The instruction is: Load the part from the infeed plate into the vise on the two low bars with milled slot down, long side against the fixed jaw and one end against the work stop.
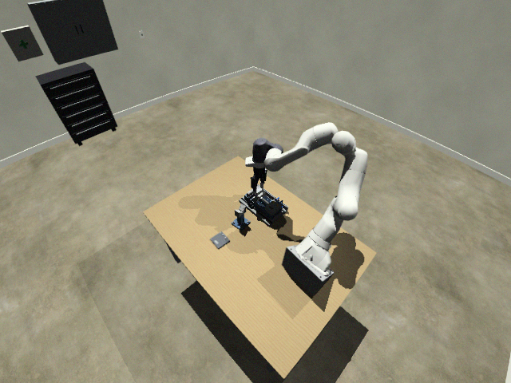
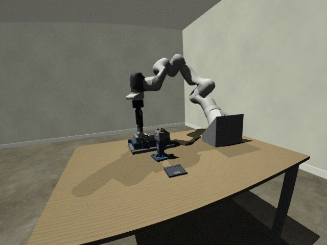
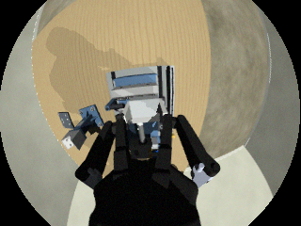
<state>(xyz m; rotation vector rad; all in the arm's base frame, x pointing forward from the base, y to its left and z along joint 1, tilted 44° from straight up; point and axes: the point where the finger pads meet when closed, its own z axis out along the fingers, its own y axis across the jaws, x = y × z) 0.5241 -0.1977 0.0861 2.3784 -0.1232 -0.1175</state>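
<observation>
The part lies 30 mm below my hand.
</observation>
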